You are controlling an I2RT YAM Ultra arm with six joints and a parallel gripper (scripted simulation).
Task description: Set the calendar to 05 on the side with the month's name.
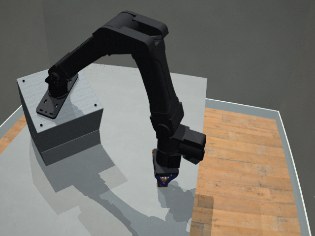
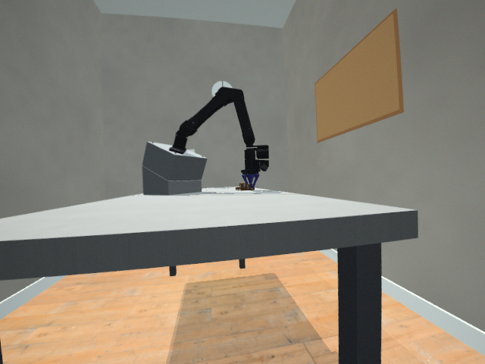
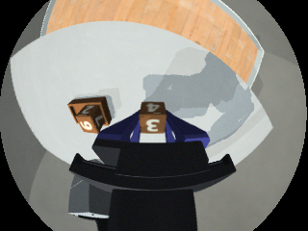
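The brown wooden cube lies right at my hand. Round my hand: brown tray (2 cm behind, 11 cm to the left, 1 cm below).
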